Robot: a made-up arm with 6 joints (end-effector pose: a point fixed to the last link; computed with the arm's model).
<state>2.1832 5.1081 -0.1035 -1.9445 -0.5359 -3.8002</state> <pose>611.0 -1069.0 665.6 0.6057 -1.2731 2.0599</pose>
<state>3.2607 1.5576 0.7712 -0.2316 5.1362 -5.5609</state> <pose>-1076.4 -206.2 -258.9 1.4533 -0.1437 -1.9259</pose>
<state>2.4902 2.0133 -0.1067 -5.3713 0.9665 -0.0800</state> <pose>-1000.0 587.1 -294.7 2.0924 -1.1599 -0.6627</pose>
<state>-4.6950 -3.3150 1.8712 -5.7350 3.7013 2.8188</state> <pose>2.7 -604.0 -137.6 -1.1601 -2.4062 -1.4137</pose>
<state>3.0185 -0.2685 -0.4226 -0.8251 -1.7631 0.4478</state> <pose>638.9 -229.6 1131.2 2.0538 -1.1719 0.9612</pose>
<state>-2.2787 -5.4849 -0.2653 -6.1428 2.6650 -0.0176</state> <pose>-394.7 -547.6 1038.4 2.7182 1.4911 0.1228</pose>
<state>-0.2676 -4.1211 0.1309 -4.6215 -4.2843 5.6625</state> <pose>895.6 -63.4 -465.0 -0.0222 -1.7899 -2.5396</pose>
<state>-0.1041 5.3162 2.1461 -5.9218 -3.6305 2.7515</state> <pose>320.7 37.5 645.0 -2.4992 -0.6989 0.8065</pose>
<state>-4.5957 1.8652 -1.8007 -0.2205 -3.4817 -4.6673</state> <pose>-90.4 455.5 764.3 0.2261 3.0815 0.4301</pose>
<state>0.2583 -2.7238 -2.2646 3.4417 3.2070 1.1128</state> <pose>438.3 167.4 37.2 2.0916 -0.6113 -1.3375</pose>
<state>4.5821 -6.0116 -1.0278 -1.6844 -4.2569 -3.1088</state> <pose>-26.3 411.0 1122.7 -0.7396 -1.8882 0.6359</pose>
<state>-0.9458 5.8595 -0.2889 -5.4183 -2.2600 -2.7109</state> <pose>-422.3 523.4 1066.1 2.3839 -0.9389 -0.4054</pose>
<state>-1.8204 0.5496 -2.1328 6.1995 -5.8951 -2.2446</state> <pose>218.3 683.8 602.8 -0.3876 1.3789 1.8545</pose>
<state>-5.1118 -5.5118 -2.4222 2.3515 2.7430 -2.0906</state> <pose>-227.3 -316.7 416.4 -0.4692 -2.3034 -1.9149</pose>
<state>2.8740 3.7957 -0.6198 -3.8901 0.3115 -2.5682</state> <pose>209.2 -136.9 -1008.2 2.9537 -0.1421 -0.3511</pose>
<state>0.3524 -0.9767 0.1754 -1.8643 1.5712 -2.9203</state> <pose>-832.4 -400.7 965.5 0.7895 -2.1121 1.7846</pose>
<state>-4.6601 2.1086 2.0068 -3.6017 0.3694 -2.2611</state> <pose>-48.8 -403.1 -529.4 1.3887 -2.2100 0.6361</pose>
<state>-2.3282 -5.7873 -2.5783 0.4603 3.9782 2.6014</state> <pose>256.2 270.6 149.2 1.1971 -1.3960 -0.3423</pose>
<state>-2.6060 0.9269 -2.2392 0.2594 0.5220 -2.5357</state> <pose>507.3 225.2 761.2 0.2557 0.8328 1.2356</pose>
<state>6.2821 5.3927 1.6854 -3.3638 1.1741 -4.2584</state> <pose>208.7 75.7 1155.3 0.0447 -0.4465 -1.2240</pose>
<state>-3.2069 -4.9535 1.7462 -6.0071 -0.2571 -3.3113</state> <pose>-477.0 -6.2 -601.5 -0.2455 -2.8151 -0.0908</pose>
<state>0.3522 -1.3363 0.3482 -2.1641 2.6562 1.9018</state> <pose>-893.7 -336.8 652.1 -2.5816 1.0569 -1.1458</pose>
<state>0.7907 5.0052 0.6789 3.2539 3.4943 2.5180</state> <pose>-532.8 -463.7 909.1 -1.5259 1.5742 0.0772</pose>
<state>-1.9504 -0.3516 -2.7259 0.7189 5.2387 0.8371</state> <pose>4.9 103.3 -270.0 2.3252 -0.4001 -1.0477</pose>
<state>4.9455 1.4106 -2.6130 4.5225 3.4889 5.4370</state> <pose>40.7 237.8 534.0 1.5653 0.9923 0.0328</pose>
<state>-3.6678 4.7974 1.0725 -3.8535 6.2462 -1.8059</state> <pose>635.4 -419.6 1114.3 -0.5087 0.2868 -2.9843</pose>
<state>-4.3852 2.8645 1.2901 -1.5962 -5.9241 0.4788</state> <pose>219.3 -637.7 -638.5 2.2139 0.0819 0.8292</pose>
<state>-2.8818 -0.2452 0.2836 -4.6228 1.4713 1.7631</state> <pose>122.5 -161.7 1409.7 1.4828 0.0852 0.4678</pose>
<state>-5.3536 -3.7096 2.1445 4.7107 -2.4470 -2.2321</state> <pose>-391.3 -293.7 -98.9 -1.4771 0.6783 0.7537</pose>
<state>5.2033 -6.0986 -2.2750 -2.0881 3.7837 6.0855</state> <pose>-145.7 529.1 312.9 0.6926 0.5756 1.0424</pose>
